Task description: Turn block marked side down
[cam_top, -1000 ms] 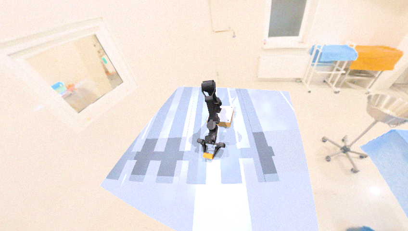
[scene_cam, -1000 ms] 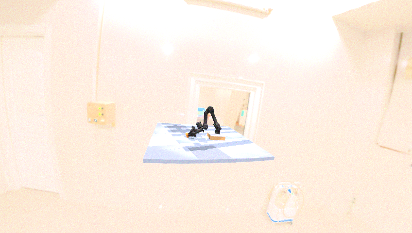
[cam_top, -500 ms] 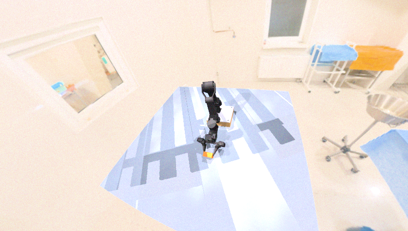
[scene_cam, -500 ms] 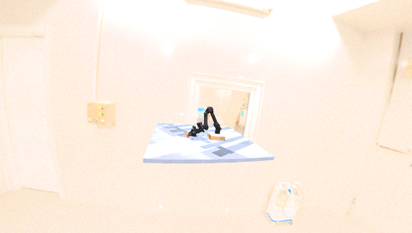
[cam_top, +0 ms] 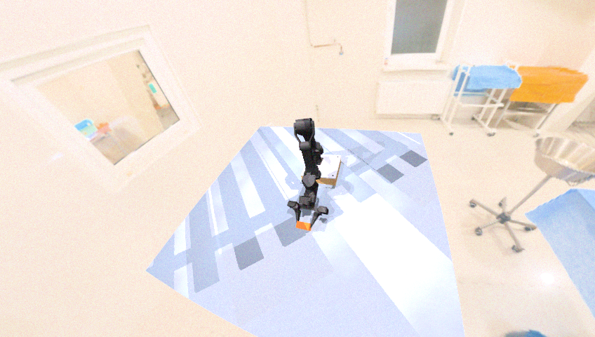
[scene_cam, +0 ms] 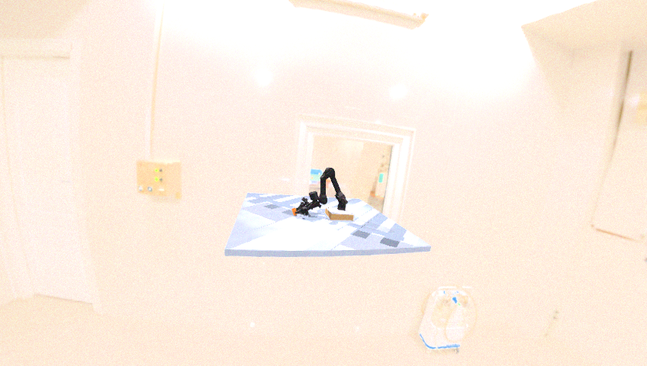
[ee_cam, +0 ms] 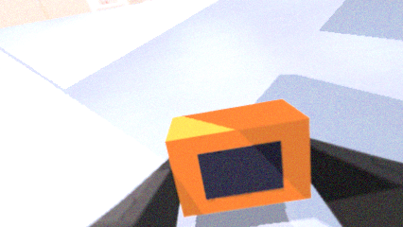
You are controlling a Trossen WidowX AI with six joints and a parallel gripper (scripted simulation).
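The orange block lies 1 cm behind my gripper tip.
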